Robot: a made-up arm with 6 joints.
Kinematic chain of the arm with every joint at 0, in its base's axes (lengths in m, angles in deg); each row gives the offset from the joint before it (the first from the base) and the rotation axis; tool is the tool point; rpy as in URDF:
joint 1: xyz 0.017 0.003 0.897 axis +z
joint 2: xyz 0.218 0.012 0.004 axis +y
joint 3: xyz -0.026 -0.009 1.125 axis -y
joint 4: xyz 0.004 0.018 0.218 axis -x
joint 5: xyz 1.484 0 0.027 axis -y
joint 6: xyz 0.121 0 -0.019 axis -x
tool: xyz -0.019 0.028 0.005 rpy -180 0 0
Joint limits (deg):
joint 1: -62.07..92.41
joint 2: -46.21..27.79
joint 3: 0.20..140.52
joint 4: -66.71..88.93
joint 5: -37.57..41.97
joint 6: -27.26..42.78
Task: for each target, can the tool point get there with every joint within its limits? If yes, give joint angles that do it. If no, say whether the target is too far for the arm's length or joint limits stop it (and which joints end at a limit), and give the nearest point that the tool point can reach.
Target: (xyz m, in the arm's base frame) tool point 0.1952 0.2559 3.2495
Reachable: yes | joints 45.76 -32.80 23.25 -2.50 -24.67 -9.71
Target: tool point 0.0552 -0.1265 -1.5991
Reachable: no: joint limits stop it (at a limit: joint 1, joint 2, joint 3, joint 5, joint 6) | nearest point 0.0872 -2.1254 1.1649 | short by 3.411 m
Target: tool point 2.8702 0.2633 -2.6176
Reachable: no: too far | nearest point 2.1806 0.2004 1.3268 | short by 4.005 m
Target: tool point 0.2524 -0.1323 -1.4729
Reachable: no: joint limits stop it (at a limit: joint 1, joint 2, joint 3, joint 5, joint 6) | nearest point 0.0937 -2.1251 1.1653 | short by 3.310 m
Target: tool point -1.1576 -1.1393 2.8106
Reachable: yes | joints 45.61 -27.11 109.60 -36.09 3.66 34.57
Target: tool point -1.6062 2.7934 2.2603
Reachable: no: too far | nearest point -1.0832 1.8943 2.0219 | short by 1.067 m
